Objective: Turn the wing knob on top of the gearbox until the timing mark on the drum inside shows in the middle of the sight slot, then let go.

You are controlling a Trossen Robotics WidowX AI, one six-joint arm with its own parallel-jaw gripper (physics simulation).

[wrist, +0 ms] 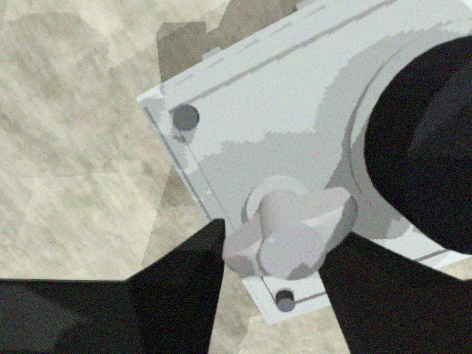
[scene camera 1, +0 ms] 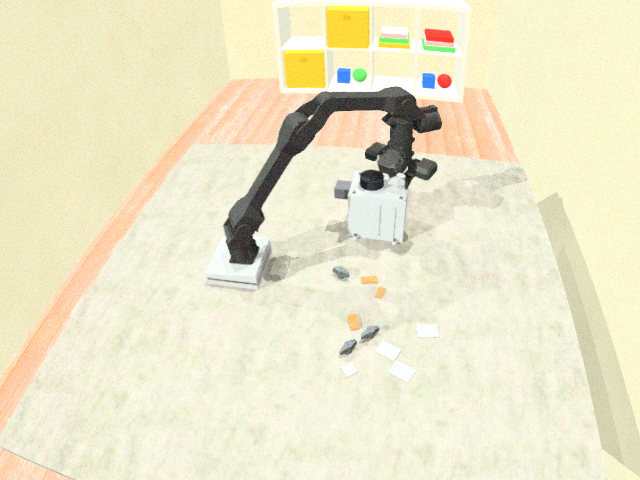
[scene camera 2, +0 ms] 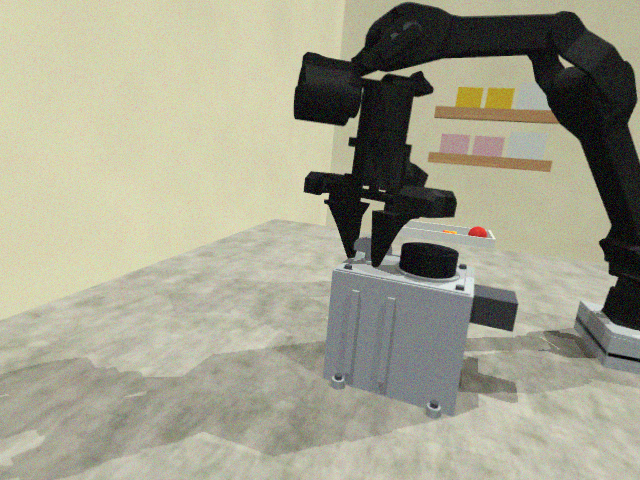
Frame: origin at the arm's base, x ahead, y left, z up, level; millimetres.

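Seen in the pictures: gripper, fingertip midpoint: (scene camera 1: 400, 186) (scene camera 2: 362, 262); arm's base at its link origin: (scene camera 1: 244, 255) (scene camera 2: 633, 323).
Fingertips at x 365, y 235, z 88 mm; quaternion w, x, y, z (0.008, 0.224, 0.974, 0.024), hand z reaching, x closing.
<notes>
Offsets run from my fingertips to a thing's top centre. "*": to the spot under its first point.
The pale grey gearbox {dy -6, dx -76, dz +36 mm} (scene camera 1: 377, 214) (scene camera 2: 398, 335) (wrist: 260, 110) stands upright on the mat. The light grey wing knob {dy -8, dx -9, dz +36 mm} (scene camera 2: 364, 244) (wrist: 295, 245) is on its top, near one corner. My gripper (scene camera 2: 363, 259) (wrist: 267, 228) points down over that corner and is shut on the wing knob, with one finger against each end of the wings in the wrist view. In the second scene view the fingers partly cover the knob. The sight slot and the timing mark do not show in these views.
A black round cap {* dy -23, dx -75, dz +28 mm} (scene camera 1: 371, 179) (scene camera 2: 429, 259) (wrist: 425, 140) rises from the gearbox top beside one finger. A dark block {* dy -25, dx -151, dz -11 mm} (scene camera 1: 342, 189) (scene camera 2: 493, 308) sticks out of its side. Orange pieces {dy -223, dx -50, dz -130 mm} (scene camera 1: 368, 279), dark stones {dy -392, dx -23, dz -108 mm} (scene camera 1: 369, 332) and white squares {dy -358, dx +105, dz -134 mm} (scene camera 1: 427, 330) lie on the mat.
</notes>
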